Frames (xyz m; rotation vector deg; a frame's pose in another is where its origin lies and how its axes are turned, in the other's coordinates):
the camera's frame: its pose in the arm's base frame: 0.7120 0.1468 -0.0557 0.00 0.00 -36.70
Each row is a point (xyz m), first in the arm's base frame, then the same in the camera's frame.
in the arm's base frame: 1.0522 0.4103 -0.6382
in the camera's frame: 0.1153 0.4146 -0.5825
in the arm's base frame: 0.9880 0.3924 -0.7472
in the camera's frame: 0.0745 0.3619 -0.6915
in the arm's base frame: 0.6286 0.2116 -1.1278
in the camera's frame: -0.1056 0.0021 -1.0721
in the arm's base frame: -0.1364 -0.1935 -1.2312
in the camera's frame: -0.4769 -0.7799 -1.1755
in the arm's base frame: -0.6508 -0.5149 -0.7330
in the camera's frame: -0.6972 -1.3450 -0.6773
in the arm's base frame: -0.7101 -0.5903 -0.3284
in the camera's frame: -0.6997 -1.4409 -0.2727
